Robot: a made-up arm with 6 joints. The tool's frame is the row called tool. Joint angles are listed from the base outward.
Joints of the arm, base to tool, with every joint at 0 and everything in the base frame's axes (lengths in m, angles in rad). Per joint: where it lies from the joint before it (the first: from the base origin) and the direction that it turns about. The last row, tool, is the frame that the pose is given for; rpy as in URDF.
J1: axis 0 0 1 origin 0 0 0.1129
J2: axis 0.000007 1 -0.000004 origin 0 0 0
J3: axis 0.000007 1 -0.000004 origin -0.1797 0 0.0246
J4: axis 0.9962 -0.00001 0.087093 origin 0.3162 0 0.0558
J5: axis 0.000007 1 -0.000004 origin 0 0 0
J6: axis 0.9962 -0.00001 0.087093 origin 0.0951 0 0.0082
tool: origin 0 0 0 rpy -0.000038 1.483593 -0.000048
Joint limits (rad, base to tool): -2.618..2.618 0..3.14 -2.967..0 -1.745..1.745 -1.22..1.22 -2.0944..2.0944
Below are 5 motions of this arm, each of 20 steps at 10 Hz.
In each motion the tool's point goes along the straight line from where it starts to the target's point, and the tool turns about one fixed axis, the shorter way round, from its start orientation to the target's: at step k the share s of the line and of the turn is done. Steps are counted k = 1, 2, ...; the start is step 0. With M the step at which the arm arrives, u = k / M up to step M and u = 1 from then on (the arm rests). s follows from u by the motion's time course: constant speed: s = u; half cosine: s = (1 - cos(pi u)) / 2; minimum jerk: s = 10 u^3 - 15 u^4 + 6 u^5.
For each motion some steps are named. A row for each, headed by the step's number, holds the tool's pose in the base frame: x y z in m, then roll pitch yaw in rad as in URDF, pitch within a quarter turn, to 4 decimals.
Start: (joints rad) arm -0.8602 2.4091 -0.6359 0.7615 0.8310 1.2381
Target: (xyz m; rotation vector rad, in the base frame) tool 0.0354 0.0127 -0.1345 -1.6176 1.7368 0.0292
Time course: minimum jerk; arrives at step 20
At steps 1, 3, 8, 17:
1: 0.0910 -0.0311 -0.1641 -2.2375 -0.1831 0.1547
3: 0.0896 -0.0300 -0.1634 -2.2294 -0.1620 0.1158
8: 0.0734 -0.0172 -0.1547 -2.1978 0.0917 -0.3169
17: 0.0369 0.0115 -0.1353 -2.5485 0.5421 -1.4250

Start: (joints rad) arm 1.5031 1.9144 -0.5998 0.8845 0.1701 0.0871
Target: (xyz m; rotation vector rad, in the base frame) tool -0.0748 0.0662 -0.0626 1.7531 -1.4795 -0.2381
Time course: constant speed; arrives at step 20
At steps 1, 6, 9, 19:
1: -0.0003 0.2314 -0.1076 2.8635 -0.0047 -2.5311
6: -0.0199 0.1879 -0.0958 2.7802 -0.1550 -2.2228
9: -0.0316 0.1618 -0.0887 2.7080 -0.2302 -2.0283
19: -0.0709 0.0749 -0.0650 2.3770 -0.3526 -1.3245

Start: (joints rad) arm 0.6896 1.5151 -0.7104 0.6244 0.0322 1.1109
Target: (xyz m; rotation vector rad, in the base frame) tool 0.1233 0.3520 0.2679 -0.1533 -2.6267 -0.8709
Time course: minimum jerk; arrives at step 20
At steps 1, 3, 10, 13, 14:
1: 0.2642 0.2206 0.0401 2.3229 -0.1335 2.1635
3: 0.2606 0.2239 0.0459 2.3301 -0.1373 2.1887
10: 0.1938 0.2862 0.1539 2.4422 -0.2379 2.6562
13: 0.1565 0.3211 0.2143 2.4815 -0.3129 2.9185
14: 0.1463 0.3305 0.2307 2.4887 -0.3348 2.9904

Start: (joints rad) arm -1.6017 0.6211 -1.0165 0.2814 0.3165 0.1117
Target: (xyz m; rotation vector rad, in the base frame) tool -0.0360 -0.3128 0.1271 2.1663 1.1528 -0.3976
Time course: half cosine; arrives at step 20
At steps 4, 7, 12, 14, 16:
4: -0.0024 -0.2399 0.3988 1.3626 1.1726 -0.1484
7: -0.0090 -0.2542 0.3455 1.8054 1.1243 0.2386
12: -0.0232 -0.2850 0.2309 2.3827 0.8639 0.6912
14: -0.0284 -0.2962 0.1890 2.5071 0.7455 0.7668
16: -0.0325 -0.3051 0.1558 2.5891 0.6478 0.8082

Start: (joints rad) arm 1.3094 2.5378 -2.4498 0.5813 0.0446 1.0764
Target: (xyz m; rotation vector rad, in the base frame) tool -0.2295 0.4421 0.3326 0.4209 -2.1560 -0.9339
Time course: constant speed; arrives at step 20
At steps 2, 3, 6, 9, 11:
2: 0.1092 0.5465 0.2301 1.6757 -0.1070 2.9992
3: 0.0904 0.5407 0.2358 1.7084 -0.1193 3.0476
6: 0.0339 0.5233 0.2529 1.8025 -0.1652 -3.0924
9: -0.0225 0.5059 0.2700 1.8899 -0.2238 -2.9528
11: -0.0602 0.4943 0.2814 1.9439 -0.2692 -2.8617

